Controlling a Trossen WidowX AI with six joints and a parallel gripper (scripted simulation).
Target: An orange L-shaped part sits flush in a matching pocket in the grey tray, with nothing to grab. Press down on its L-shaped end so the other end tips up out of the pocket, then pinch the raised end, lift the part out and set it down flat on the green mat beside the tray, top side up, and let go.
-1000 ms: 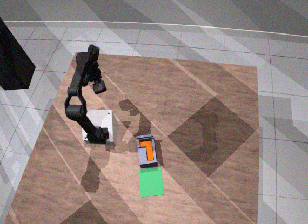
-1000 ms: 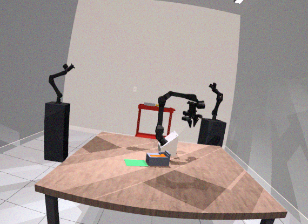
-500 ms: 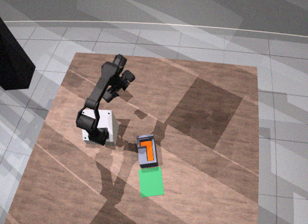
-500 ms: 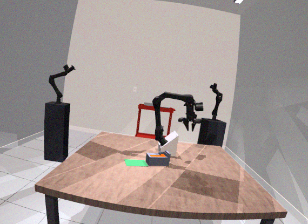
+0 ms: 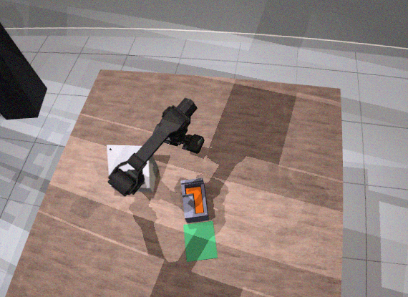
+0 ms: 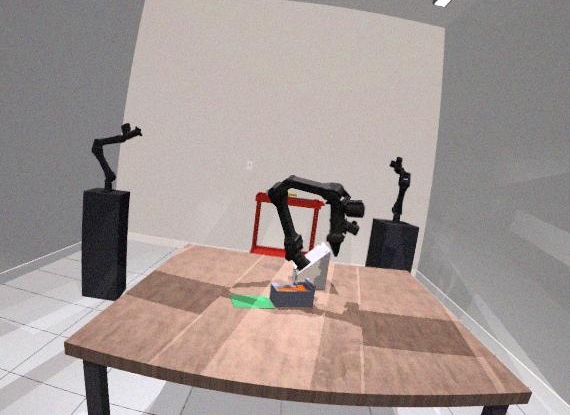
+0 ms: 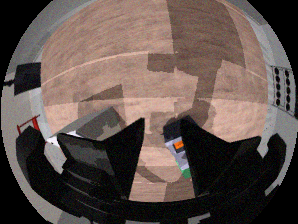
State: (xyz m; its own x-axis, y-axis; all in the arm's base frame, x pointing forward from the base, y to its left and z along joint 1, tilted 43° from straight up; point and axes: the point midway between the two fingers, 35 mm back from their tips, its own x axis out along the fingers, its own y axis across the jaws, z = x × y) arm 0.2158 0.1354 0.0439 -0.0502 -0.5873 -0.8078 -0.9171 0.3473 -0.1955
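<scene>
The orange L-shaped part is 15 cm to the right of my gripper tip, 15 cm below it and 3 cm ahead of it. The rest, counted from my gripper tip: green mat 32 cm to the right, 21 cm below, 5 cm ahead.
</scene>
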